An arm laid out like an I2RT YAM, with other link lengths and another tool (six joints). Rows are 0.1 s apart.
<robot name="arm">
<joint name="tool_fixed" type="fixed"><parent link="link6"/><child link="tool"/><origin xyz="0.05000 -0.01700 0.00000" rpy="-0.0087 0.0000 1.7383"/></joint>
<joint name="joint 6" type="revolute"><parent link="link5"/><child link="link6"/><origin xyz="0.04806 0.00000 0.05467" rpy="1.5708 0.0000 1.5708"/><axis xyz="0 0 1"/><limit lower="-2.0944" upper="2.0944"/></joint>
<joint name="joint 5" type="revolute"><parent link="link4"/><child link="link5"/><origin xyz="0.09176 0.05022 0.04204" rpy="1.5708 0.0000 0.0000"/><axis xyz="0 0 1"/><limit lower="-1.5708" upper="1.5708"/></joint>
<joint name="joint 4" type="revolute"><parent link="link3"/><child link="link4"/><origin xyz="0.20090 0.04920 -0.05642"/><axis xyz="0 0 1"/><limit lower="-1.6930" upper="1.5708"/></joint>
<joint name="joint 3" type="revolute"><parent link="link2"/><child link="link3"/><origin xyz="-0.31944 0.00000 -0.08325" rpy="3.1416 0.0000 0.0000"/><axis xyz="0 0 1"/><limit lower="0.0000" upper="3.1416"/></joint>
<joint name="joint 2" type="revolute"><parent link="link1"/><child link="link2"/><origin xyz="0.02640 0.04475 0.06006" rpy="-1.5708 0.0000 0.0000"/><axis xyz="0 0 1"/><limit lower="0.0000" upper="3.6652"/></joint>
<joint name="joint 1" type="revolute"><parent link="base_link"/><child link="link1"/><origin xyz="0.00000 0.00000 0.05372"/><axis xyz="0 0 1"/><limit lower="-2.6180" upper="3.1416"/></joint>
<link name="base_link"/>
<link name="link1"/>
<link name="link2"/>
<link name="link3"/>
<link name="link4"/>
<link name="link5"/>
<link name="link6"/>
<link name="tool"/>
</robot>
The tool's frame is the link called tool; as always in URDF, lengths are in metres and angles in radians.
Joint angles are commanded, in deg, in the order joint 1, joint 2, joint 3, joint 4, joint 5, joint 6. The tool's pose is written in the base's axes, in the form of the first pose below.
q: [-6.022 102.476 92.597 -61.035 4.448 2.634]
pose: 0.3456 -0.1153 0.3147 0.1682 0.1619 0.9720 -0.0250
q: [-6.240 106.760 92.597 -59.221 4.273 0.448]
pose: 0.3652 -0.1181 0.2914 0.1462 0.1448 0.9782 -0.0278
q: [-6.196 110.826 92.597 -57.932 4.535 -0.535]
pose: 0.3806 -0.1194 0.2676 0.1219 0.1359 0.9827 -0.0320
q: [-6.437 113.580 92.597 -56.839 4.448 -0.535]
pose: 0.3895 -0.1220 0.2505 0.1075 0.1376 0.9841 -0.0319
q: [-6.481 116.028 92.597 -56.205 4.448 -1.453]
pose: 0.3972 -0.1229 0.2349 0.0914 0.1298 0.9868 -0.0330
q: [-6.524 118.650 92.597 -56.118 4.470 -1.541]
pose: 0.4025 -0.1238 0.2174 0.0693 0.1288 0.9887 -0.0337
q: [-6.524 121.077 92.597 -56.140 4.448 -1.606]
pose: 0.4065 -0.1242 0.2009 0.0479 0.1277 0.9901 -0.0339
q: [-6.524 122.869 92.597 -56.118 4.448 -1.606]
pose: 0.4090 -0.1245 0.1886 0.0325 0.1273 0.9908 -0.0341
